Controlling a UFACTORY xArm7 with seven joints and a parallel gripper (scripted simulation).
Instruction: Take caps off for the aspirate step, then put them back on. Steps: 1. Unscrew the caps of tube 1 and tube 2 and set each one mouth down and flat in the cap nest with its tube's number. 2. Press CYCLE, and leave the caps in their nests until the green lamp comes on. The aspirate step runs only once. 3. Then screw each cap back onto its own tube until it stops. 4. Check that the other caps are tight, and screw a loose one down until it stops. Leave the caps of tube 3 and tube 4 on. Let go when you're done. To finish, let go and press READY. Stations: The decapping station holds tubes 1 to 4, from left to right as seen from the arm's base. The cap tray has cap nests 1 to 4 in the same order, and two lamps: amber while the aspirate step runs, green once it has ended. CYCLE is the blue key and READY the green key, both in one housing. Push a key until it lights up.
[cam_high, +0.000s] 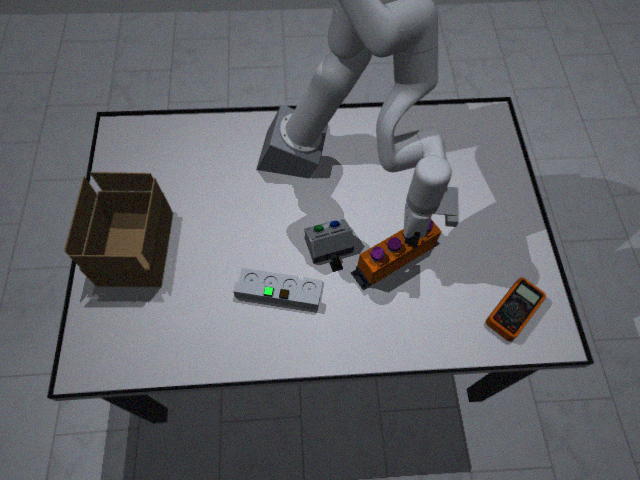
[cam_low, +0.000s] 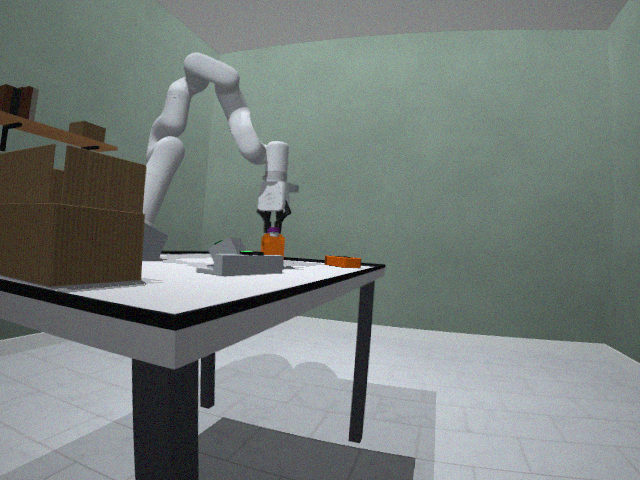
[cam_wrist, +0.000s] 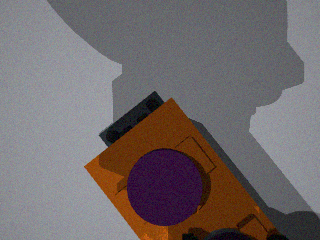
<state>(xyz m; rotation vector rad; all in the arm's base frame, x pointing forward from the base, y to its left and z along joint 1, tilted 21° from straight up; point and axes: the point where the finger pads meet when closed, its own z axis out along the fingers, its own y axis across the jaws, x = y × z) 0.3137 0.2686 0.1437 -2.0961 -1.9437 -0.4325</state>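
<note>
Right now my hand is 10 mm above the purple cap. Also, from my hand: tube 1 (40 mm to the left, 30 mm behind, 10 mm below); then blue key (200 mm to the right, 60 mm below, 50 mm behind); then grey key housing (220 mm to the right, 70 mm below, 20 mm behind).
</note>
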